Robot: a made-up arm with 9 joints. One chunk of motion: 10 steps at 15 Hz.
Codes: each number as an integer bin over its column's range. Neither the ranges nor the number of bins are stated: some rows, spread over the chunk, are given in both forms.
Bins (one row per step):
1: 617 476 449 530 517 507
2: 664 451 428 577 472 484
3: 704 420 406 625 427 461
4: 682 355 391 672 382 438
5: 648 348 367 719 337 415
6: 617 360 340 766 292 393
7: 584 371 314 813 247 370
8: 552 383 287 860 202 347
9: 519 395 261 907 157 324
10: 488 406 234 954 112 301
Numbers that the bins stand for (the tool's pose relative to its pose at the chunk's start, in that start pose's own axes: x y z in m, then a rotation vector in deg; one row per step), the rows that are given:
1: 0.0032 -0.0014 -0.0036 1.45 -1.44 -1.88
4: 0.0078 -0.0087 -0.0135 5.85 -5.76 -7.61
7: 0.0009 -0.0077 -0.0266 10.23 -10.09 -13.26
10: -0.0058 -0.0056 -0.0402 14.60 -14.41 -18.99
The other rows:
2: 0.0065 -0.0029 -0.0072 2.90 -2.88 -3.79
3: 0.0093 -0.0048 -0.0109 4.39 -4.32 -5.70
5: 0.0054 -0.0091 -0.0175 7.31 -7.21 -9.52
6: 0.0032 -0.0084 -0.0221 8.77 -8.65 -11.35
8: -0.0013 -0.0070 -0.0312 11.69 -11.53 -15.17
9: -0.0036 -0.0063 -0.0356 13.15 -12.97 -17.08

